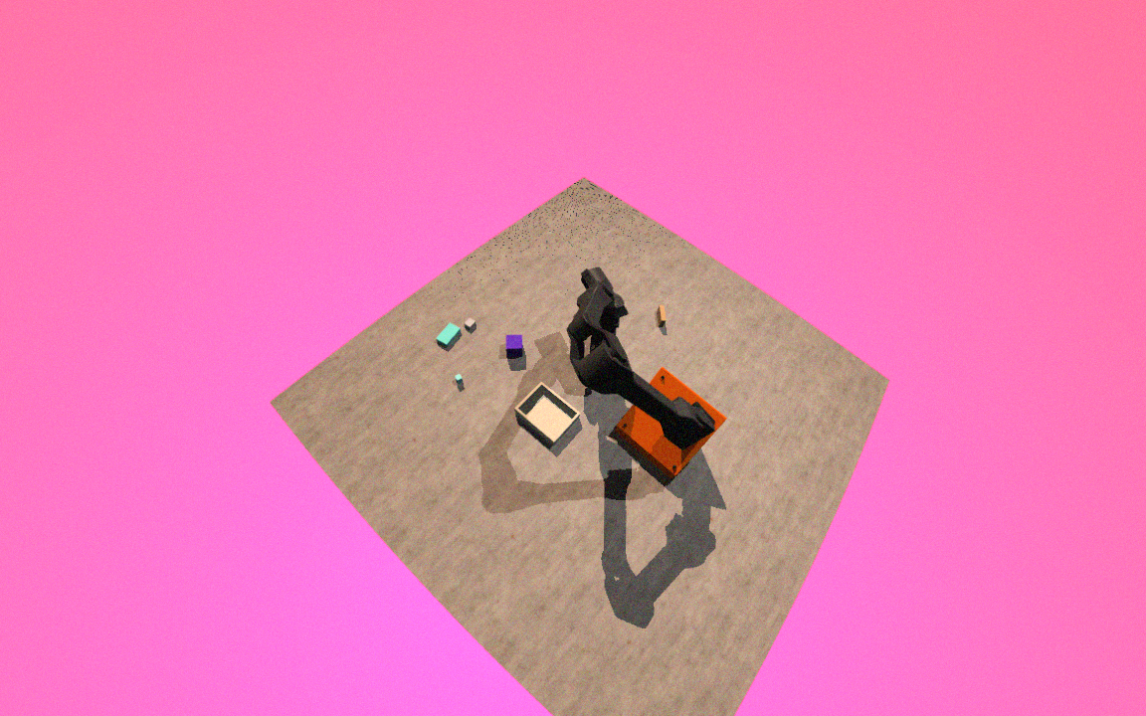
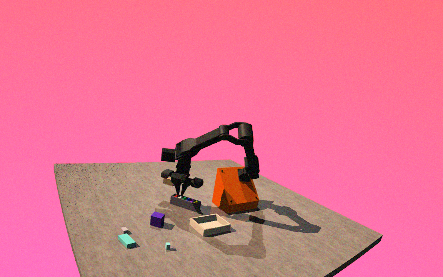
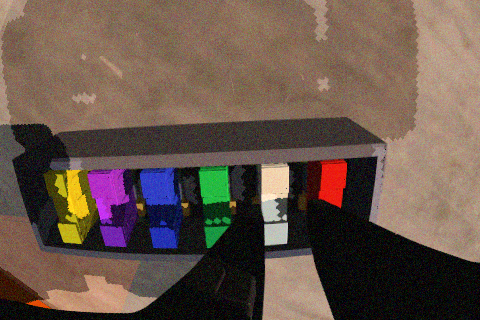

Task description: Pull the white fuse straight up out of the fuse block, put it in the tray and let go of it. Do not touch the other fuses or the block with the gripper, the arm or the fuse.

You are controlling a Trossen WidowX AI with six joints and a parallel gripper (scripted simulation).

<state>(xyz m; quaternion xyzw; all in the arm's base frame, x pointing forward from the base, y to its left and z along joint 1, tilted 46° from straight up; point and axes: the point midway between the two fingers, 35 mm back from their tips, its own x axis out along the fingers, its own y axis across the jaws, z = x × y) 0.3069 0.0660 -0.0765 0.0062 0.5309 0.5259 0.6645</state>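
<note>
Right now my gripper tip is 2 cm above the white fuse. The rest, counted from my gripper tip: purple cube 17 cm to the left, 16 cm ahead, 2 cm below; red fuse 2 cm below, 1 cm to the right, 1 cm ahead; beige tray 22 cm to the left, 5 cm behind, 4 cm below.
</note>
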